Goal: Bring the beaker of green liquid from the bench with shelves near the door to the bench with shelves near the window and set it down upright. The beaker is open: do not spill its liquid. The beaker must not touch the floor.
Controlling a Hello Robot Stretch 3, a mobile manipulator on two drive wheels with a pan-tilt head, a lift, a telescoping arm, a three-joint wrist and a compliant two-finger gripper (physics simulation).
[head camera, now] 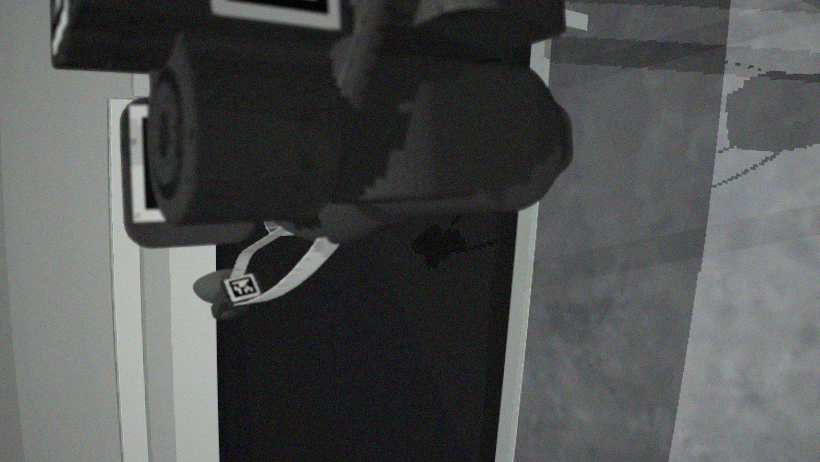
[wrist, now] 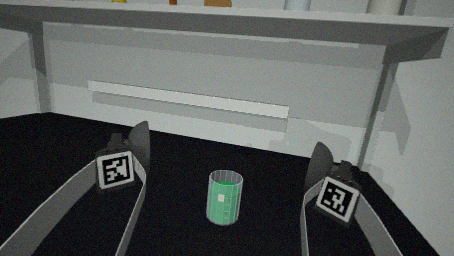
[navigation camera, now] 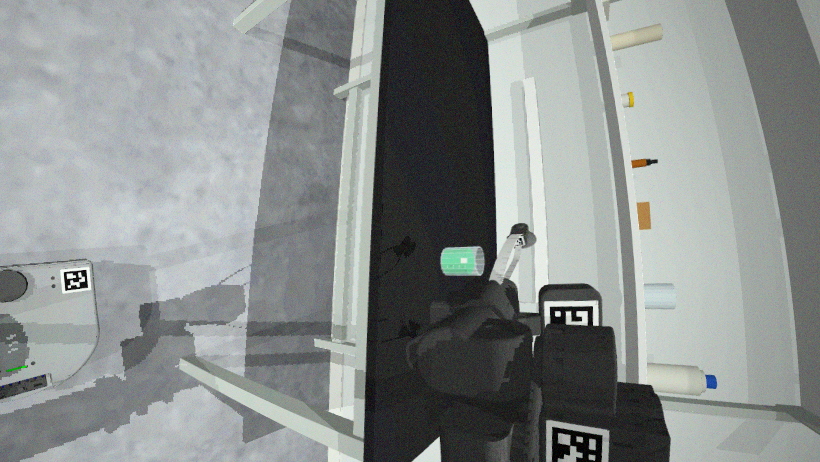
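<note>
The beaker of green liquid (navigation camera: pixel 462 261) (wrist: pixel 224 200) stands upright on the black bench top (head camera: pixel 355 373) (navigation camera: pixel 436 114) (wrist: pixel 50 145). In the head view my wrist and gripper body hide most or all of it. My gripper (wrist: pixel 229 150) is open and empty, its fingers wide apart over the bench. In the wrist view the beaker shows between the two fingers, a little lower than the fingertips, and neither finger touches it. In the head and navigation views one finger shows, and the other is hidden. Neither the door nor the window shows.
A shelf board (navigation camera: pixel 622 172) (wrist: pixel 225 21) runs above the back of the bench, with bottles, an orange box (navigation camera: pixel 644 215) and a clear vessel (navigation camera: pixel 659 296) on it. A white bar (navigation camera: pixel 538 172) (wrist: pixel 190 98) runs along the back below. My base (navigation camera: pixel 51 321) stands on the floor.
</note>
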